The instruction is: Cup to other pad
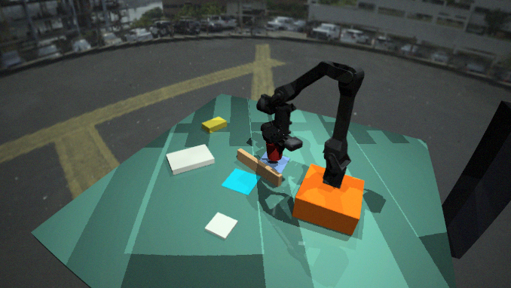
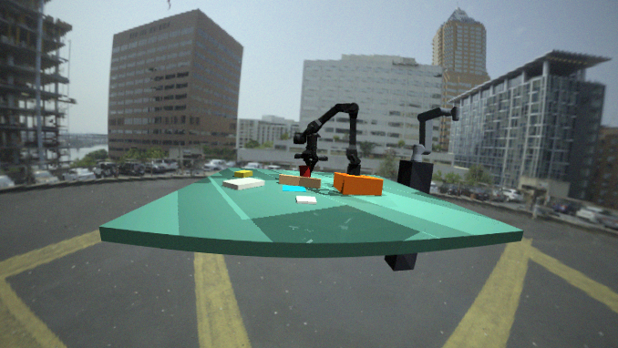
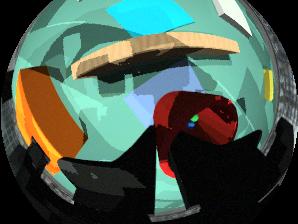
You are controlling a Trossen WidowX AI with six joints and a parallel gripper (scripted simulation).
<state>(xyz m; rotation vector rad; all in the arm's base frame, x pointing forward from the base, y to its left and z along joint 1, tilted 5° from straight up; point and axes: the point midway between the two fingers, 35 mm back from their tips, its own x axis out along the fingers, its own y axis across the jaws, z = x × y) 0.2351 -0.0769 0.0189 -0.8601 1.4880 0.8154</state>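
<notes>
The cyan pad lies 9 cm ahead of my gripper tip, 15 cm to the left of it and 8 cm below it. The rest, counted from my gripper tip: cup: 3 cm ahead, 2 cm to the right; then white tile: 5 cm ahead, 37 cm to the left, 6 cm below; then wooden bar: 6 cm ahead, 6 cm to the left, 5 cm below.
</notes>
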